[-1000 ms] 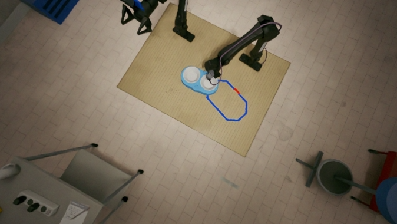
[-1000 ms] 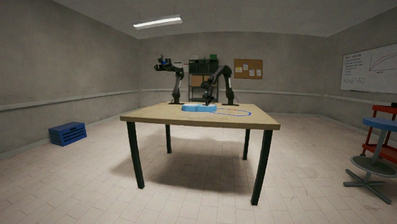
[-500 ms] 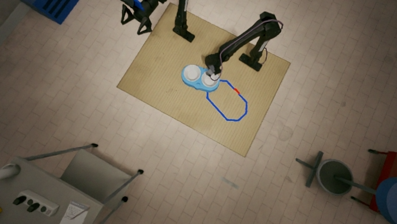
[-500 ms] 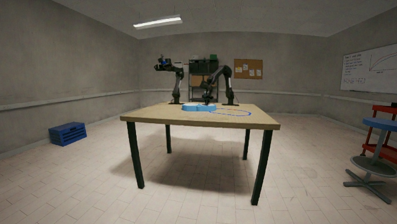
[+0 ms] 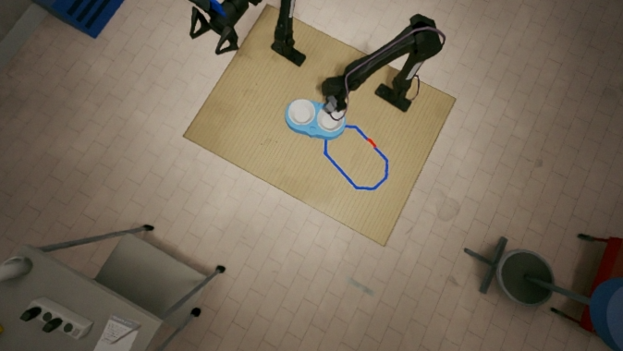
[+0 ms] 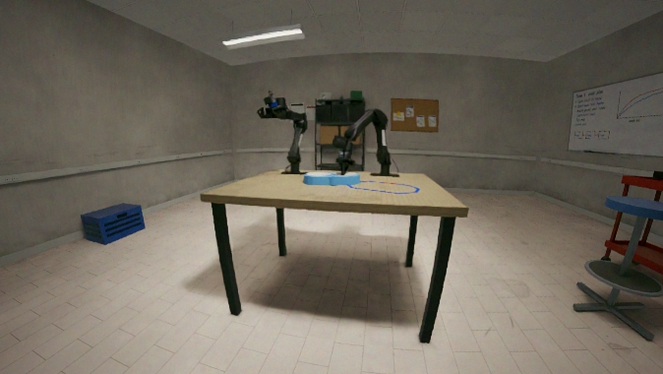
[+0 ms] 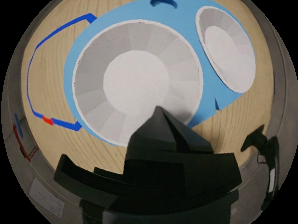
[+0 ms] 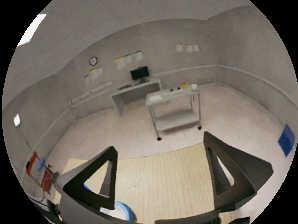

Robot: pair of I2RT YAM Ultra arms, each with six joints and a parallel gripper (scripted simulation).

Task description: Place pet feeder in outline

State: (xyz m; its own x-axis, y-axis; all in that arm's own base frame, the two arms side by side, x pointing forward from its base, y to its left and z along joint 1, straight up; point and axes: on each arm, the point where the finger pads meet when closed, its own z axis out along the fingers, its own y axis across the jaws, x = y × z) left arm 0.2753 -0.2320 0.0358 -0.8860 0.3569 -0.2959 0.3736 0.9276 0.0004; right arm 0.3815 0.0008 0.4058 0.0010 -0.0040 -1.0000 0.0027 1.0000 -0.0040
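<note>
My left gripper is now 7 cm short of the light blue pet feeder, 6 cm to the left of it and 1 cm above it.
</note>
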